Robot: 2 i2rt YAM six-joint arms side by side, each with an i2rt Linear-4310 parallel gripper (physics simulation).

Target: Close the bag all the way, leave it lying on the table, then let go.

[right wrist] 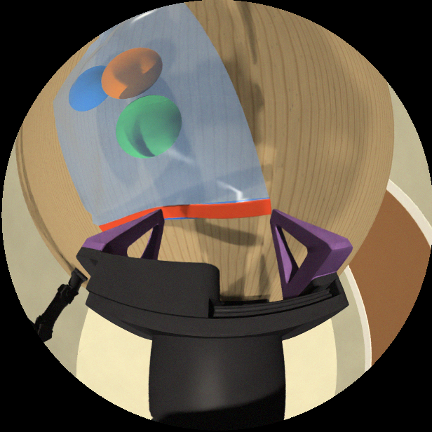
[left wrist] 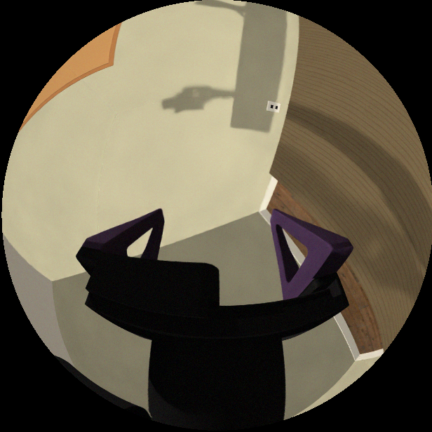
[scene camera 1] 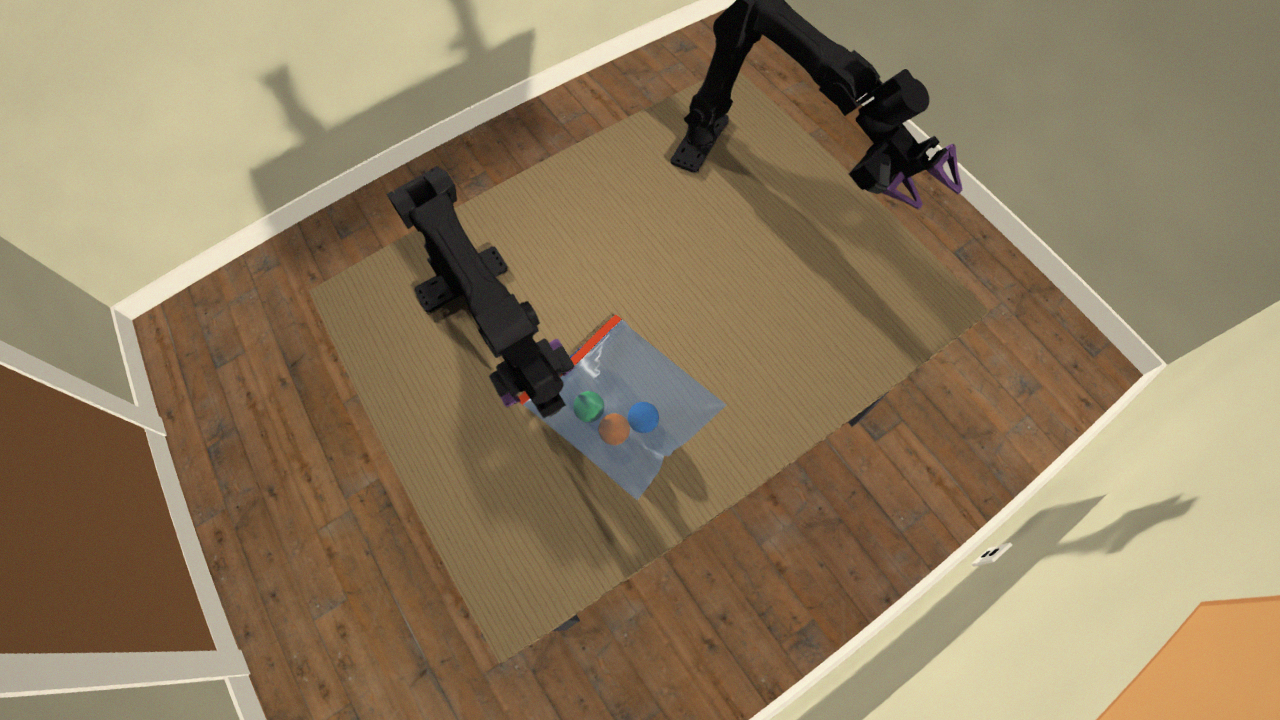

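A clear bluish bag (scene camera 1: 662,385) (right wrist: 210,130) lies flat on the table, with a red strip (scene camera 1: 597,338) (right wrist: 235,208) along its mouth edge. A green ball (scene camera 1: 588,406) (right wrist: 149,126), an orange ball (scene camera 1: 614,428) (right wrist: 131,73) and a blue ball (scene camera 1: 643,417) (right wrist: 89,89) are inside it. A thin blue line shows beside parts of the strip in the right wrist view. My right gripper (right wrist: 216,214) is open over the strip's left end in scene camera 1, its fingertips on both sides of that corner. My left gripper (scene camera 1: 938,198) (left wrist: 216,214) is open and empty, far from the bag.
A ribbed tan table top (scene camera 1: 716,259) (right wrist: 320,100) lies under the bag. Wooden floor (scene camera 1: 313,501) surrounds it. Pale walls stand around the floor. The right arm (scene camera 1: 474,286) reaches across the table's left part. The left arm (scene camera 1: 805,44) stretches toward the upper right.
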